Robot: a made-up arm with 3 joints. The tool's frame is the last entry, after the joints. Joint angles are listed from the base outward. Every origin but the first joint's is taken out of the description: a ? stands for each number. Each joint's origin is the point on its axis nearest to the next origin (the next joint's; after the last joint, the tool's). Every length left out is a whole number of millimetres.
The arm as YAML. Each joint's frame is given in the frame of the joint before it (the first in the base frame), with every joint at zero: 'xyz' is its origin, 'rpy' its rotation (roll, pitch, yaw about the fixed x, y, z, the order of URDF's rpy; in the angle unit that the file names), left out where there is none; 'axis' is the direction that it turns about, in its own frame. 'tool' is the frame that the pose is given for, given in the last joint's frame.
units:
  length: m
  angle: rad
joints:
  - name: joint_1
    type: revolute
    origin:
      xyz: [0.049, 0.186, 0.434]
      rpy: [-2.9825, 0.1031, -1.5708]
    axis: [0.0, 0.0, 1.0]
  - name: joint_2
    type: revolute
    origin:
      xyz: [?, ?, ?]
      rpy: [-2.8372, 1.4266, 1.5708]
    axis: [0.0, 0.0, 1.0]
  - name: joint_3
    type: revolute
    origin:
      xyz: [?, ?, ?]
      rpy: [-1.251, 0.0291, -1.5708]
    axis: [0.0, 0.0, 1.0]
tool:
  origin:
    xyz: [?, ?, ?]
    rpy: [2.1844, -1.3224, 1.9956]
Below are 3 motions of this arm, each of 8 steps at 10 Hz.
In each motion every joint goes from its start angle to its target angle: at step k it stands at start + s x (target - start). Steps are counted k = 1, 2, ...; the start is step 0. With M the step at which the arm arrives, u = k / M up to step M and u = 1 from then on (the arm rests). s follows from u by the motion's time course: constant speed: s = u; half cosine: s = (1 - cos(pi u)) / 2; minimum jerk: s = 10 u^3 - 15 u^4 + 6 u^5.
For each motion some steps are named. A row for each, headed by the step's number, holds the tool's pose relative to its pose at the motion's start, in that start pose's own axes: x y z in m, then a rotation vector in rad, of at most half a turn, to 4 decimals.
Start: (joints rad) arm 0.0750 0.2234 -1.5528
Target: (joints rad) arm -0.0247 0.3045 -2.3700
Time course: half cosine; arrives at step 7
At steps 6, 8:
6: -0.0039 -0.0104 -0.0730 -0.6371 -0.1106 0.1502
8: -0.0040 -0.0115 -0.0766 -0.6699 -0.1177 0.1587

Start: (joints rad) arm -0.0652 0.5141 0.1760
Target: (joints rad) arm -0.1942 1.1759 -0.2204
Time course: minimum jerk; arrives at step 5
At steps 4, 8:
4: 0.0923 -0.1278 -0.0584 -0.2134 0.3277 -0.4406
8: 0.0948 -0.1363 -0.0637 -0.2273 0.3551 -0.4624

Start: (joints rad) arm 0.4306 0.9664 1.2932
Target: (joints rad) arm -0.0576 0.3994 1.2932
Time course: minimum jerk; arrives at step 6
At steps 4, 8:
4: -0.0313 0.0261 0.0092 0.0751 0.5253 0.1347
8: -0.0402 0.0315 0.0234 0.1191 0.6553 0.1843

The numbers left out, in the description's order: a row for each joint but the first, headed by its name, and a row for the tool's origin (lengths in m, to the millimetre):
joint_2: -0.033 0.14 0.0
joint_3: 0.176 -0.121 0.0
tool: 0.058 -0.026 0.0

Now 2 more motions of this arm.
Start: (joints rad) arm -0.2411 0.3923 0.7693
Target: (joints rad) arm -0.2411 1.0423 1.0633
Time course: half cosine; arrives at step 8
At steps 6, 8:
6: 0.0901 -0.1041 0.0565 0.3780 -0.1216 -0.5469
8: 0.0982 -0.1272 0.0653 0.4435 -0.1555 -0.6367

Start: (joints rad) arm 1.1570 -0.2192 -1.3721
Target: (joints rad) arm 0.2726 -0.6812 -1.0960
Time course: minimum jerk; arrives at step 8
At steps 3, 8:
3: -0.0242 -0.0490 -0.0127 0.2647 -0.0799 -0.1567
8: -0.1311 -0.1429 -0.0993 0.8921 -0.2857 -0.6445

